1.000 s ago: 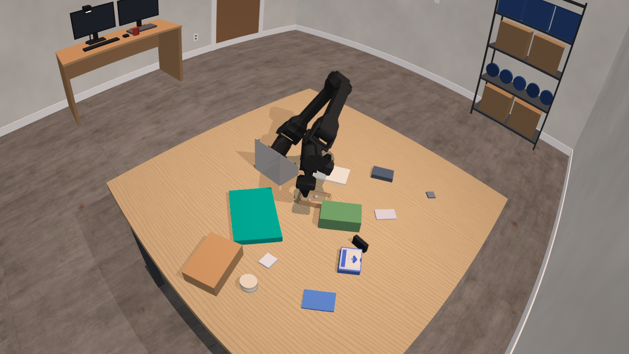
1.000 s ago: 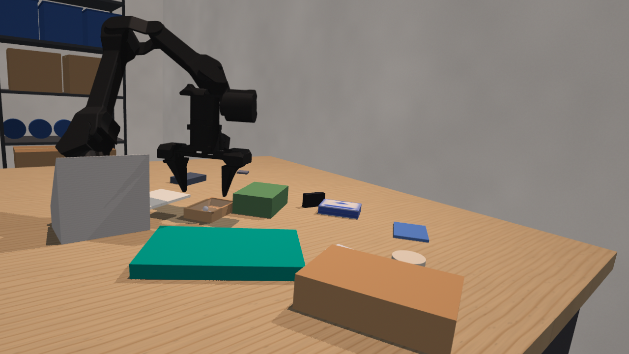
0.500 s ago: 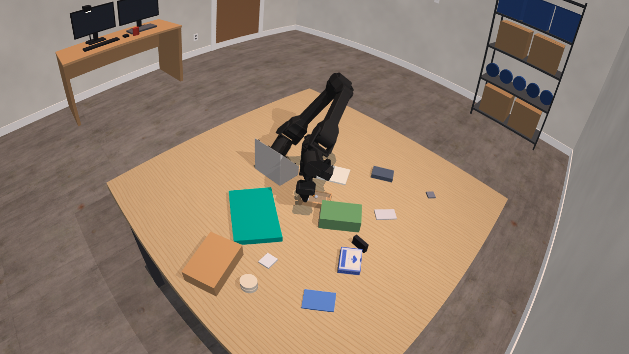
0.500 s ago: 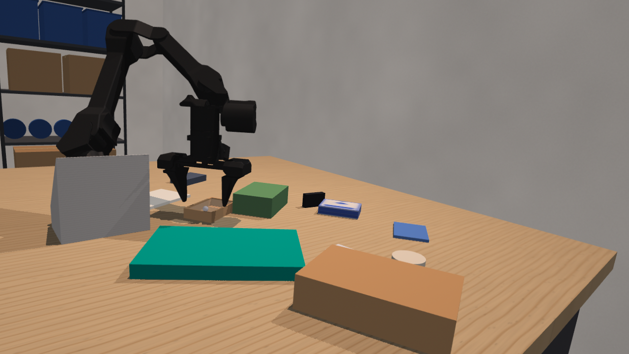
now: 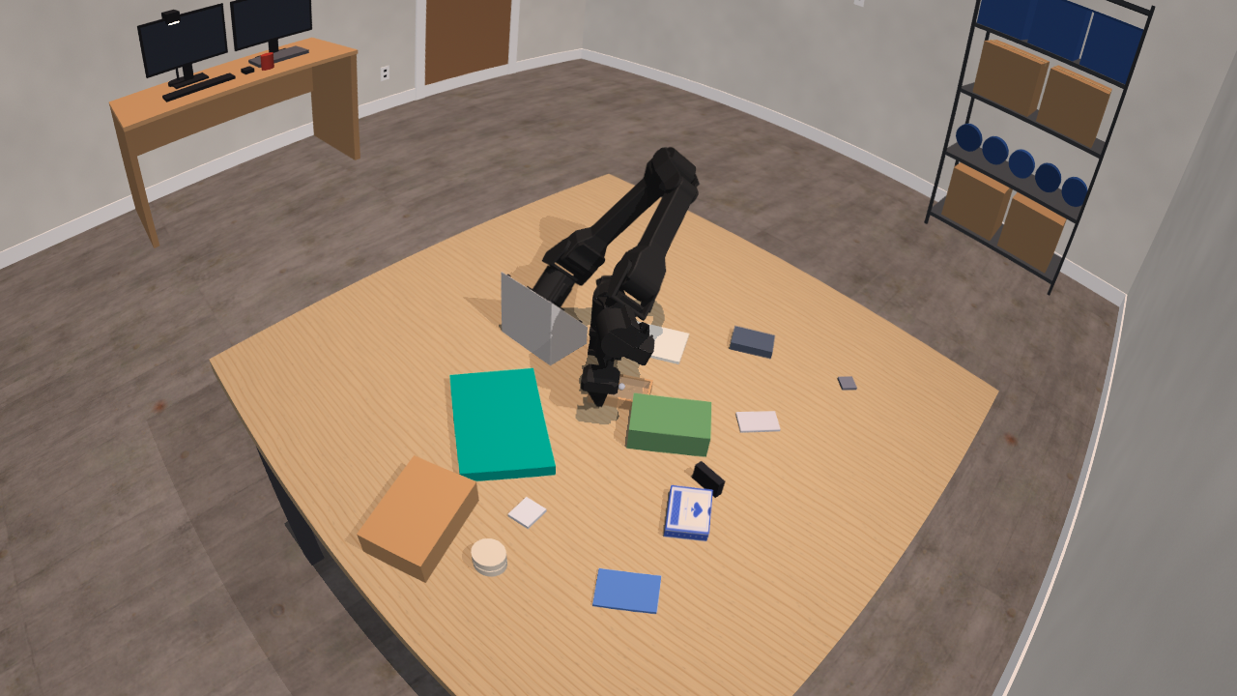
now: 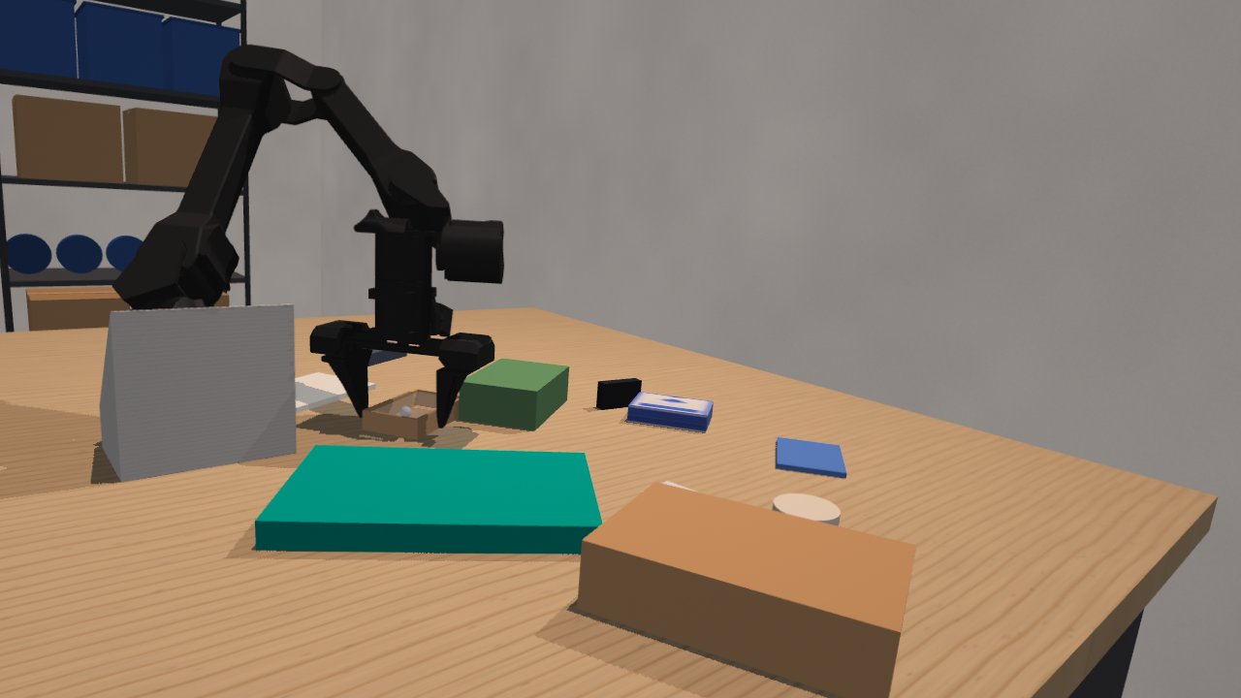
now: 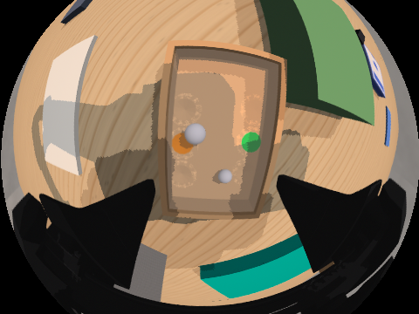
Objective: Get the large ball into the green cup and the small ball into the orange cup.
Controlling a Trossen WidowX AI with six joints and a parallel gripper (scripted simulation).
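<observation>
The wooden puzzle lies 4 cm below my hand, 2 cm to the left of it and 2 cm ahead of it. Round my hand: teal slab 21 cm to the right, 3 cm below, 3 cm behind; then green box 15 cm ahead, 3 cm to the left, 2 cm below; then cream slab 17 cm to the left, 6 cm behind, 4 cm below.
</observation>
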